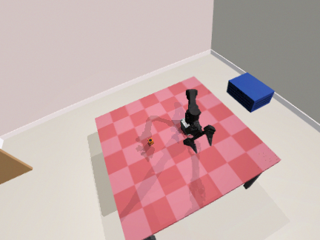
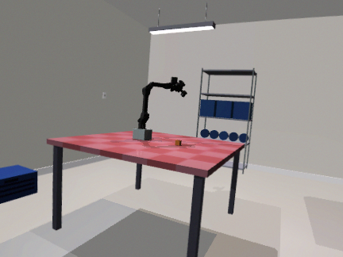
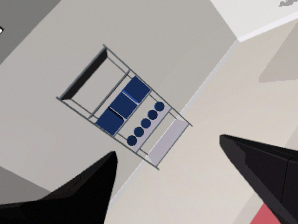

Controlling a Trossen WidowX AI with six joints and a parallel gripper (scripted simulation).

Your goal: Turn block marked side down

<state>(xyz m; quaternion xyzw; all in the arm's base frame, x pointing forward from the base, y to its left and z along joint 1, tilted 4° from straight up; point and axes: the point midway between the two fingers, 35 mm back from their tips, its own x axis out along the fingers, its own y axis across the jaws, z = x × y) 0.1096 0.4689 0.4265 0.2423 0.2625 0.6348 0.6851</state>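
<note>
Right now the block is 300 mm ahead of my gripper tip, 470 mm to the right of it and 470 mm below it.
</note>
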